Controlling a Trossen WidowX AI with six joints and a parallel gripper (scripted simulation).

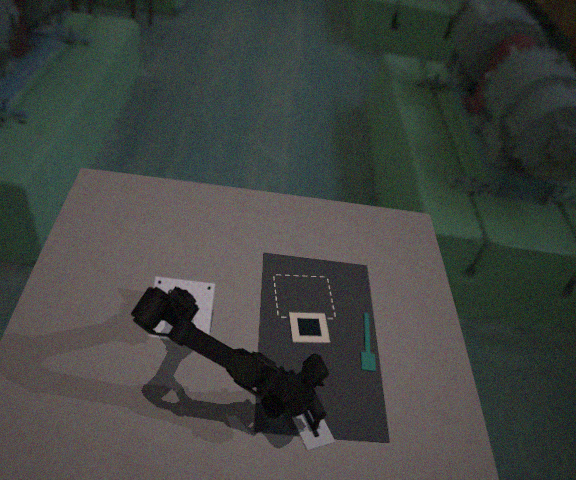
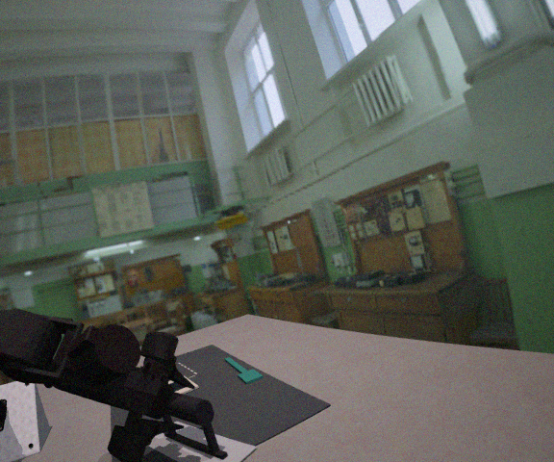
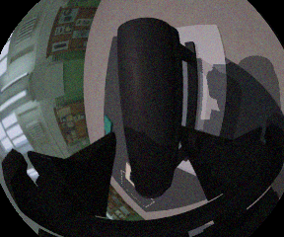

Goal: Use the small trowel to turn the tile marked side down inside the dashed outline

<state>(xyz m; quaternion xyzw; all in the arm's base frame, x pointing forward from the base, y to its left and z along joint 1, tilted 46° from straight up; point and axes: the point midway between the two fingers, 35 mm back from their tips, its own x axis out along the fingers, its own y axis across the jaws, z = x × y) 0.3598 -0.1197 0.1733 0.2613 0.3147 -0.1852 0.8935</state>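
Now: gripper tip 2 cm past the tile, 25 cm to the right of it and 5 cm above it. From my gripper tip the other things lie so: teal trowel: 15 cm ahead, 21 cm to the left, 5 cm below.
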